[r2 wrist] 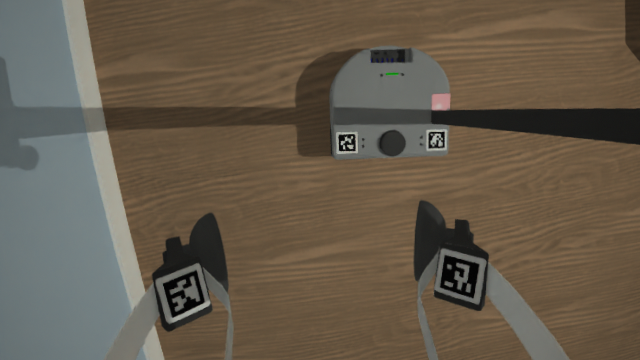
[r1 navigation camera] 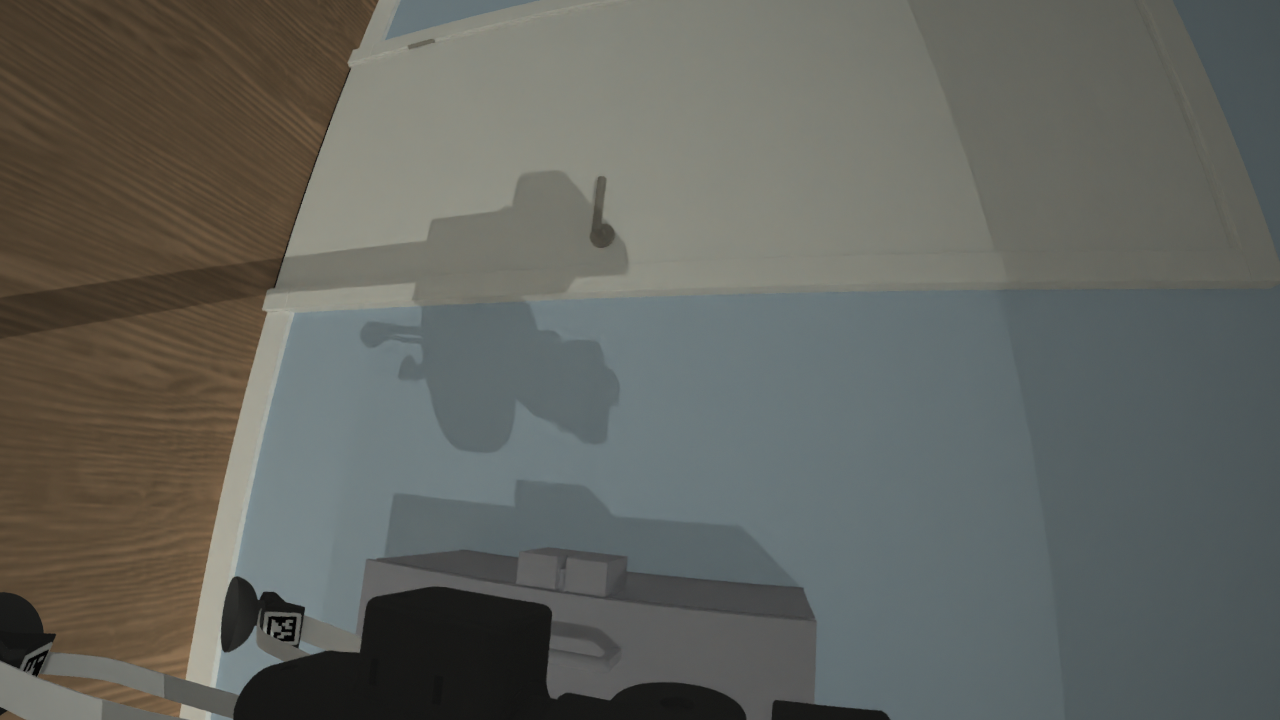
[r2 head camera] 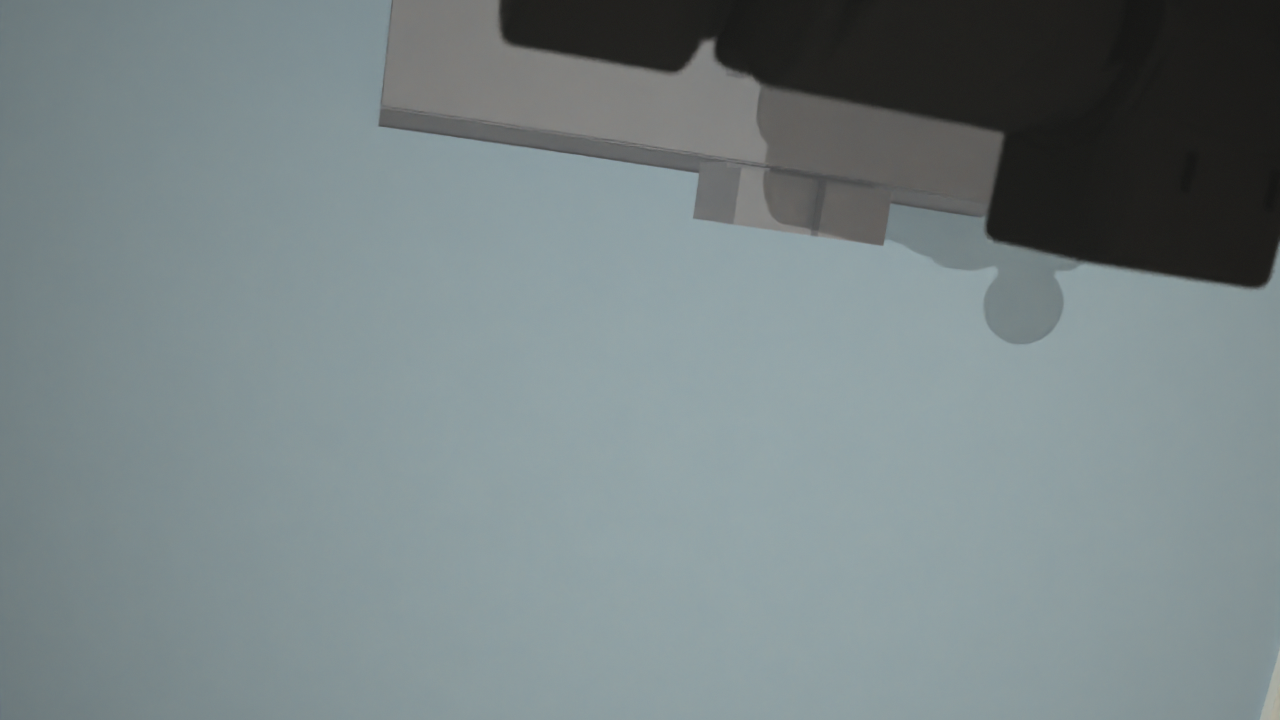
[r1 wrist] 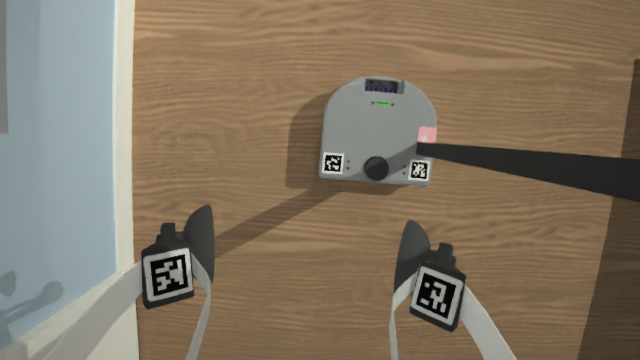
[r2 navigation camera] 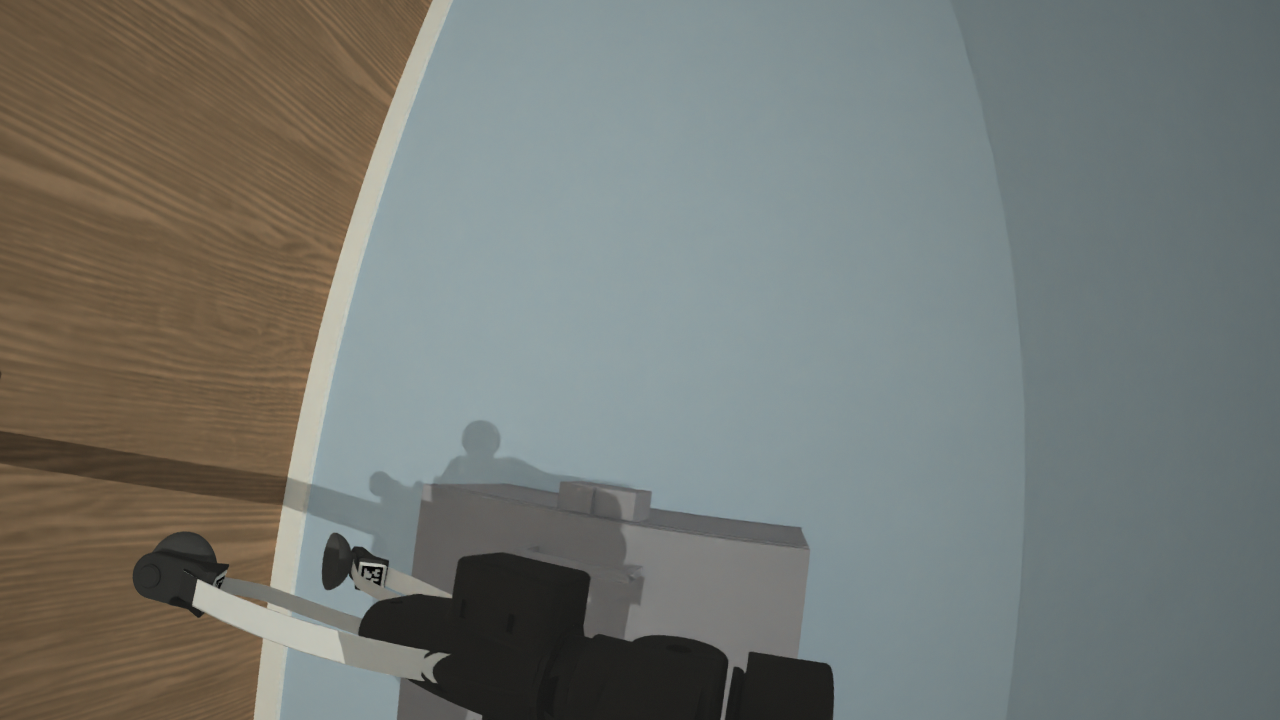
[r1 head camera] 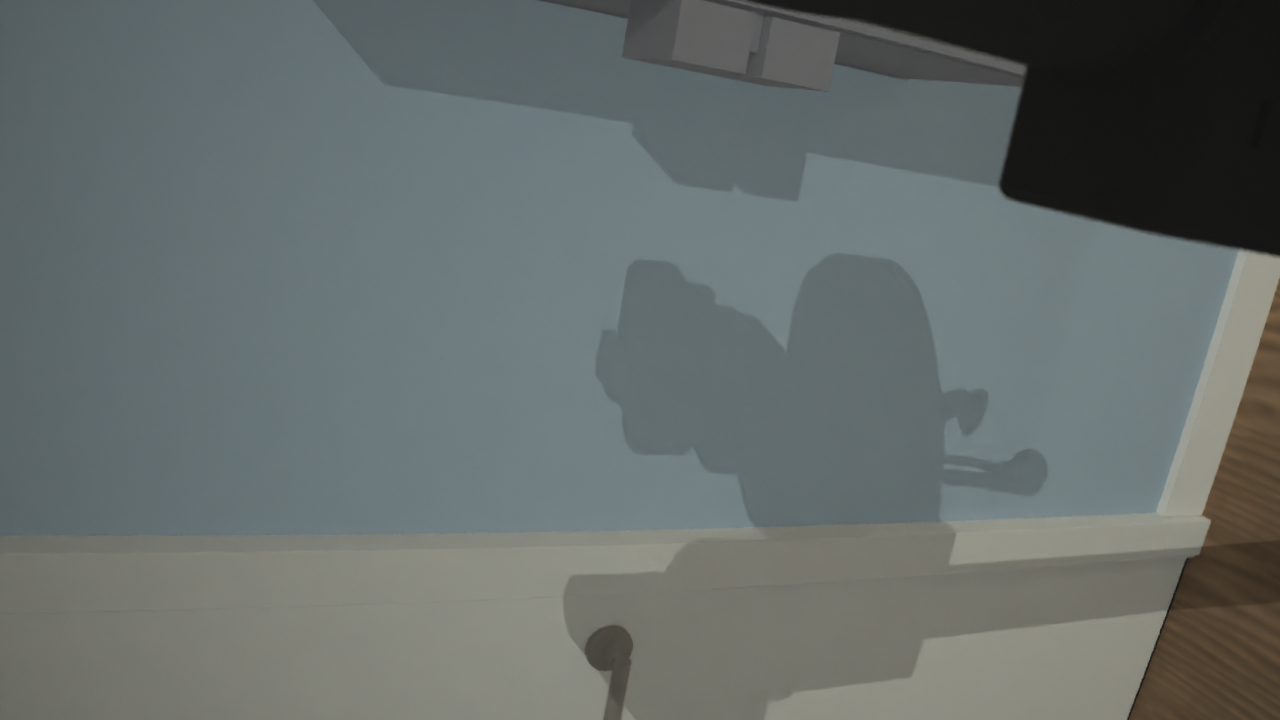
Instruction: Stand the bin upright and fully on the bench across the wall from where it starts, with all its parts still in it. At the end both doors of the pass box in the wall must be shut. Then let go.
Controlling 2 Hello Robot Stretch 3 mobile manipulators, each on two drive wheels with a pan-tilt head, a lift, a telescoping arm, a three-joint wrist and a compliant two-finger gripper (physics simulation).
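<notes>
The grey pass box front (r1 navigation camera: 760, 658) (r2 navigation camera: 725, 573) (r2 head camera: 447, 71) sits on the blue wall, with a bar handle (r1 navigation camera: 615, 649) (r2 navigation camera: 631, 586). A small grey block pair (r1 head camera: 796, 53) (r1 navigation camera: 595, 575) (r2 head camera: 850, 214) (r2 navigation camera: 622, 503) sits at its edge. Dark wrist parts hide much of both fronts, so I cannot tell if the doors are fully shut. The r1 gripper (r1 navigation camera: 125, 617) (r1 wrist: 306, 245) is open and empty, held over the floor near the wall. The r2 gripper (r2 navigation camera: 259, 555) (r2 wrist: 320, 242) is open and empty, also over the floor beside the wall. The bin and the bench do not show.
A white door (r1 head camera: 268, 653) (r1 navigation camera: 760, 134) with a lever handle (r1 head camera: 608, 646) (r1 navigation camera: 601, 234) stands beside the blue wall on r1's side. Each wrist view shows a grey robot base (r1 wrist: 370, 130) (r2 wrist: 390, 95) and a dark mast (r1 wrist: 550, 167) (r2 wrist: 550, 122) on the wooden floor (r1 wrist: 225, 75) (r2 wrist: 200, 65).
</notes>
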